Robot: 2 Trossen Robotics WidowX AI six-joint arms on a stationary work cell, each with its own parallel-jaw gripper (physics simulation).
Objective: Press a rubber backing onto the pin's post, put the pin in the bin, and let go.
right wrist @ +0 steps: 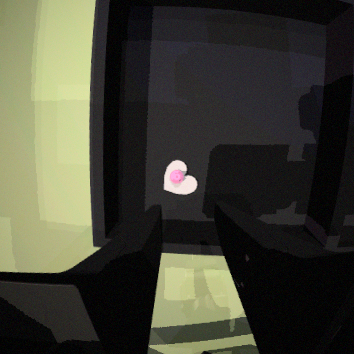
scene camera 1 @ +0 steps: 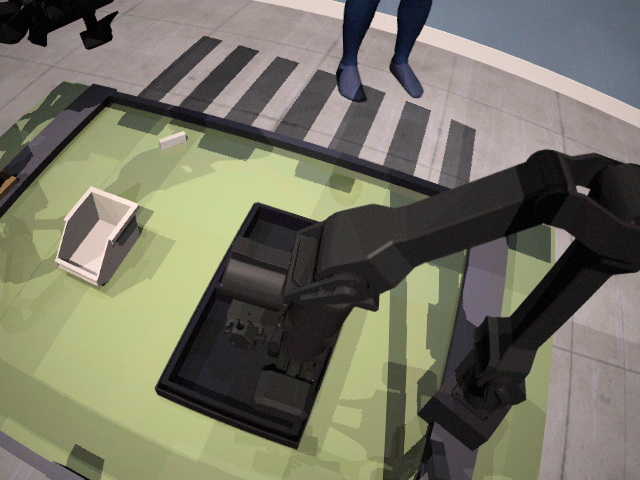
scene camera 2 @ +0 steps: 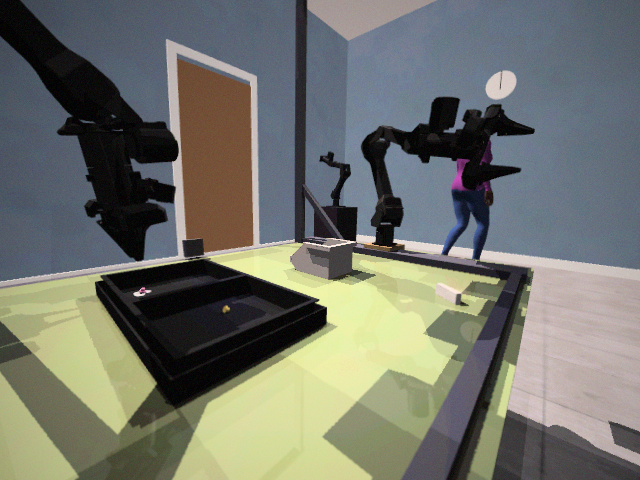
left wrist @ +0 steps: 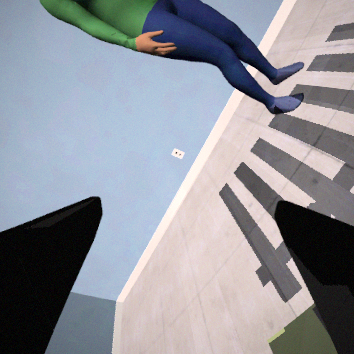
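Where they show: left gripper, between the fingertips: [scene camera 2: 527, 150] [left wrist: 189, 207]; right gripper, between the fingertips: [right wrist: 187, 211] [scene camera 1: 280, 373] [scene camera 2: 136, 259]; left arm's base, origin of its link: [scene camera 2: 384, 244]; right arm's base, origin of its link: [scene camera 1: 480, 392].
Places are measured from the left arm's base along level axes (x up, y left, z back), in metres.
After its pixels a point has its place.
Observation:
A white heart-shaped pin [right wrist: 187, 186] {x -0.025, y -0.085, z -0.687 m} [scene camera 2: 138, 294] {x -0.025, y -0.089, z -0.687 m} lies in the black tray, with a pink rubber backing [right wrist: 176, 176] {x -0.025, y -0.095, z -0.679 m} [scene camera 2: 142, 290] {x -0.020, y -0.092, z -0.680 m} on its post. How deep the backing sits cannot be told. My right gripper [right wrist: 187, 211] {x 0.040, y -0.087, z -0.684 m} is part-way open and empty, above the tray. In scene camera 2 its fingertips hang above the pin; in scene camera 1 the arm hides the pin. A light grey bin [scene camera 1: 124, 242] {x -0.002, y 0.025, z -0.356 m} [scene camera 2: 341, 262] {x 0.000, y 0.065, z -0.307 m} stands apart from the tray. My left gripper [scene camera 2: 526, 149] {x 0.256, y 0.370, z -0.082 m} [left wrist: 189, 207] {x 0.256, y 0.370, z -0.082 m} is wide open and empty, raised well above the table and away from the tray.
The black tray [scene camera 1: 222, 418] {x -0.013, y -0.162, z -0.634 m} [scene camera 2: 248, 352] {x -0.016, y 0.214, z -0.642 m} has raised walls and a divider. A small yellow piece [scene camera 2: 225, 308] {x -0.019, y 0.084, z -0.606 m} lies in its nearer compartment in scene camera 2. A white block [scene camera 1: 172, 140] {x -0.016, y 0.293, z -0.280 m} [scene camera 2: 447, 293] {x -0.019, y 0.299, z -0.284 m} lies near the table's dark edge rail [scene camera 1: 258, 133] {x -0.012, y 0.385, z -0.430 m}.

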